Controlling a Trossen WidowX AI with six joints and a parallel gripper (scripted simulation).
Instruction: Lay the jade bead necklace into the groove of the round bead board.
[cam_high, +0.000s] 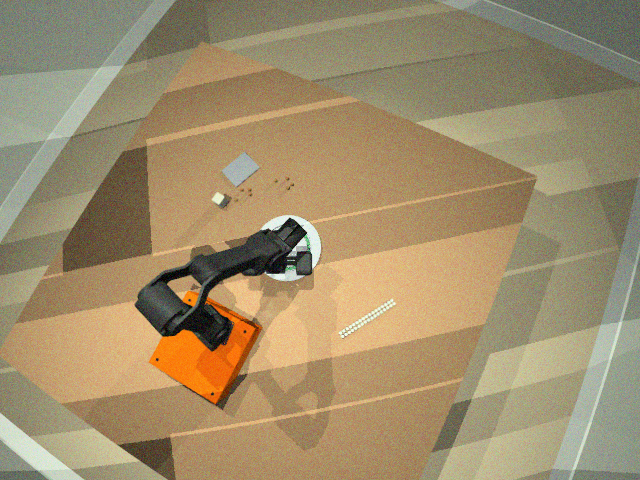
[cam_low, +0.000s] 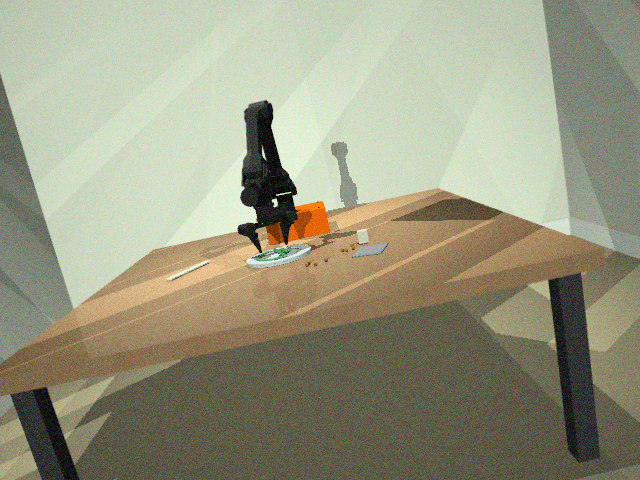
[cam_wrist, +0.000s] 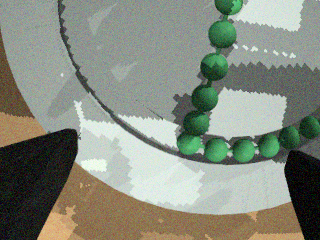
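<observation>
The round bead board lies 60 mm ahead of my gripper tip, 10 mm to the left of it and 10 mm below it. From my gripper tip the other things lie so: grey flat plate (250 mm to the left, 250 mm ahead, 20 mm below); small white cube (260 mm to the left, 130 mm ahead).
</observation>
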